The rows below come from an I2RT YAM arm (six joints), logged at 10 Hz.
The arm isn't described. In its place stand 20 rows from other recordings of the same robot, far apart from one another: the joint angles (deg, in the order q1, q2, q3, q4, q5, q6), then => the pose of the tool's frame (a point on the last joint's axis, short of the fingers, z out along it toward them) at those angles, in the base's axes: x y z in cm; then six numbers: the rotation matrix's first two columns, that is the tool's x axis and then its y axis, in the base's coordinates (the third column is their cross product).
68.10 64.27 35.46 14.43 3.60 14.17 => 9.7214 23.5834 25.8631 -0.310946 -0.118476 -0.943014 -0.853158 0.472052 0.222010
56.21 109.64 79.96 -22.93 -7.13 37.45 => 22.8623 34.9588 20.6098 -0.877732 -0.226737 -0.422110 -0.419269 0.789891 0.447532
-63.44 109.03 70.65 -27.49 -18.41 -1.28 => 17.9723 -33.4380 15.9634 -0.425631 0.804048 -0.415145 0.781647 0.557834 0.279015
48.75 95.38 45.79 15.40 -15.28 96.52 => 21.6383 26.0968 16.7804 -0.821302 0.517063 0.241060 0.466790 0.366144 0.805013
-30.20 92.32 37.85 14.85 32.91 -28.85 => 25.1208 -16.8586 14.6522 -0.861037 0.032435 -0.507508 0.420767 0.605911 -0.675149
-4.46 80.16 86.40 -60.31 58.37 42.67 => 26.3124 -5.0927 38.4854 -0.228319 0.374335 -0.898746 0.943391 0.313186 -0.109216
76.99 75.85 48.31 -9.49 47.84 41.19 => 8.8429 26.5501 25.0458 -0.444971 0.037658 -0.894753 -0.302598 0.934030 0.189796
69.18 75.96 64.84 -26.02 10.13 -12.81 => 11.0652 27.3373 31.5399 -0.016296 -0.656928 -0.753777 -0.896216 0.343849 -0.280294
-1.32 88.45 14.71 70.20 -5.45 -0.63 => 24.8300 -0.2339 15.2247 -0.060935 -0.009544 -0.998096 -0.072513 0.997354 -0.005110
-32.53 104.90 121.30 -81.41 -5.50 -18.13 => 29.8783 -18.6519 39.6166 -0.882178 0.195279 -0.428519 0.238455 0.969922 -0.048899
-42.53 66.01 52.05 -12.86 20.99 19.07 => 18.3424 -18.5558 30.5435 -0.031076 0.442446 -0.896256 0.927763 0.346385 0.138828
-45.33 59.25 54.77 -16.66 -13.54 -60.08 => 17.1318 -16.1447 34.1894 -0.592662 -0.599059 -0.538406 0.048539 0.640673 -0.766278
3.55 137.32 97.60 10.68 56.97 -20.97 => 52.3376 0.2566 13.6714 -0.702138 -0.239007 -0.670730 0.478220 0.539623 -0.692902
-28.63 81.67 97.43 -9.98 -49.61 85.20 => 27.4398 -11.8901 50.8780 -0.346003 0.924544 -0.159689 -0.117761 0.126061 0.985008
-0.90 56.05 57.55 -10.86 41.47 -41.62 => 21.4845 -2.6953 38.2515 -0.563318 -0.488889 -0.666078 0.389198 0.554108 -0.735859
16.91 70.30 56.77 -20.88 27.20 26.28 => 26.3458 6.3087 30.3355 -0.439586 0.277952 -0.854112 0.330939 0.934137 0.133670
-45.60 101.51 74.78 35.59 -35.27 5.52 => 30.8768 -28.5923 33.1457 0.124976 -0.015373 -0.992041 0.172918 0.984915 0.006522
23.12 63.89 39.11 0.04 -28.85 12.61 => 22.0353 11.2758 25.8330 -0.538676 -0.022070 -0.842224 -0.644914 0.654059 0.395339
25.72 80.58 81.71 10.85 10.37 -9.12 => 29.7566 13.6224 46.1390 0.227159 -0.063637 -0.971776 -0.235215 0.964734 -0.118159
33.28 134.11 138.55 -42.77 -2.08 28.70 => 44.1810 29.1540 31.3883 -0.729551 0.095191 -0.677269 -0.252893 0.882535 0.396456
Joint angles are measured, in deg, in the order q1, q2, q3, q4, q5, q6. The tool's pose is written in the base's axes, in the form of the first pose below.
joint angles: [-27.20 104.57 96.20 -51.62 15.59 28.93]
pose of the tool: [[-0.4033 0.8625 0.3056 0.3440], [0.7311 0.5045 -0.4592 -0.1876], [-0.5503 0.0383 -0.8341 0.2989], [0 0 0 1]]
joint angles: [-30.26 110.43 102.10 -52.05 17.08 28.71]
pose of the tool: [[-0.3669 0.8932 0.2601 0.3546], [0.7457 0.4496 -0.4918 -0.2190], [-0.5561 0.0135 -0.8310 0.2909], [0 0 0 1]]
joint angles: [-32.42 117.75 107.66 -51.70 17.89 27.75]
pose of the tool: [[-0.3637 0.9064 0.2150 0.3703], [0.7559 0.4221 -0.5005 -0.2481], [-0.5444 -0.0195 -0.8386 0.2682], [0 0 0 1]]
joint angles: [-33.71 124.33 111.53 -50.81 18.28 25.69]
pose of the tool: [[-0.3928 0.9024 0.1770 0.3839], [0.7569 0.4266 -0.4952 -0.2696], [-0.5223 -0.0605 -0.8506 0.2392], [0 0 0 1]]
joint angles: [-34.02 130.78 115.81 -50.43 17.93 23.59]
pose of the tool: [[-0.4351 0.8868 0.1560 0.3996], [0.7531 0.4534 -0.4768 -0.2830], [-0.4935 -0.0899 -0.8651 0.2100], [0 0 0 1]]
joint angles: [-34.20 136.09 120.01 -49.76 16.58 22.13]
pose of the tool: [[-0.4597 0.8728 0.1640 0.4132], [0.7490 0.4803 -0.4565 -0.2931], [-0.4772 -0.0870 -0.8745 0.1877], [0 0 0 1]]
